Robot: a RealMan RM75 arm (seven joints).
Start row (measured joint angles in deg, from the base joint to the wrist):
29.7 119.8 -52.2 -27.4 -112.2 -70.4 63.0
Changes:
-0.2 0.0 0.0 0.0 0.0 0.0 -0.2
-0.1 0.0 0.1 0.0 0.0 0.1 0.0
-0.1 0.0 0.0 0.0 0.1 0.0 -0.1
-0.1 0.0 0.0 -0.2 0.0 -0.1 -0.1
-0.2 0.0 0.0 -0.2 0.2 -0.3 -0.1
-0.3 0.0 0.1 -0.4 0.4 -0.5 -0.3
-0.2 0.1 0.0 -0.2 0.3 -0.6 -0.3
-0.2 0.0 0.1 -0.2 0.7 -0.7 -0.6
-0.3 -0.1 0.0 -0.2 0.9 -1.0 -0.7
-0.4 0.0 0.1 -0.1 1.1 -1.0 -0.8
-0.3 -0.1 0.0 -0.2 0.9 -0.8 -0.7
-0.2 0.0 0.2 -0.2 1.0 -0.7 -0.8
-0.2 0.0 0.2 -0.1 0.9 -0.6 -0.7
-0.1 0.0 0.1 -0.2 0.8 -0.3 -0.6
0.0 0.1 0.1 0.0 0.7 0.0 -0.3
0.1 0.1 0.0 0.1 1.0 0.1 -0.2
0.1 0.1 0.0 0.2 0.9 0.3 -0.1
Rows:
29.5 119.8 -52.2 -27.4 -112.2 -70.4 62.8
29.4 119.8 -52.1 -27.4 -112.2 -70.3 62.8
29.3 119.8 -52.1 -27.4 -112.1 -70.3 62.7
29.2 119.8 -52.1 -27.6 -112.1 -70.4 62.6
29.0 119.8 -52.1 -27.8 -111.9 -70.7 62.5
28.7 119.8 -52.0 -28.2 -111.5 -71.2 62.2
28.5 119.9 -52.0 -28.4 -111.2 -71.8 61.9
28.3 119.9 -51.9 -28.6 -110.5 -72.5 61.3
28.0 119.8 -51.9 -28.8 -109.6 -73.5 60.6
27.6 119.8 -51.8 -28.9 -108.5 -74.5 59.8
27.3 119.7 -51.8 -29.1 -107.6 -75.3 59.1
27.1 119.7 -51.6 -29.3 -106.6 -76.0 58.3
26.9 119.7 -51.4 -29.4 -105.7 -76.6 57.6
26.8 119.7 -51.3 -29.6 -104.9 -76.9 57.0
26.8 119.8 -51.2 -29.6 -104.2 -76.9 56.7
26.9 119.9 -51.2 -29.5 -103.2 -76.8 56.5
27.0 120.0 -51.2 -29.3 -102.3 -76.5 56.4

